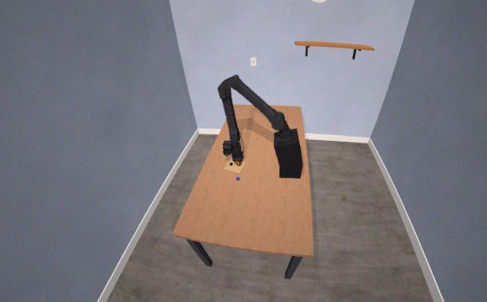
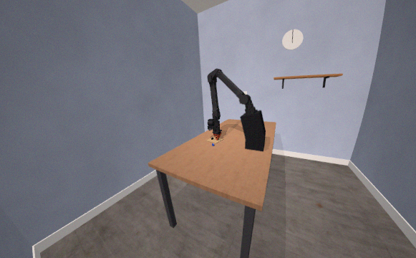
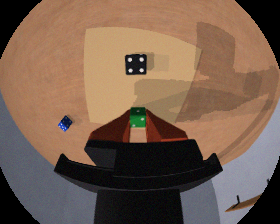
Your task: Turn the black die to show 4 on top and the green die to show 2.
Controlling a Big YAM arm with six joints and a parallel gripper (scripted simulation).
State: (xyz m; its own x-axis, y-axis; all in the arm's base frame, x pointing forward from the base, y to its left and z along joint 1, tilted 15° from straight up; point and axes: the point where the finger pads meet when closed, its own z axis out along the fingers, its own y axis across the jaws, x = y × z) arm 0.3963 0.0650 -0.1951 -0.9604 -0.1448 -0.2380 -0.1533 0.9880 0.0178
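My gripper is now right at the green die. Also, from my hand: black die: 6 cm ahead, 1 cm to the left; blue die: 5 cm behind, 13 cm to the left, 1 cm below; tan mat: 3 cm ahead, 1 cm to the left, 2 cm below.
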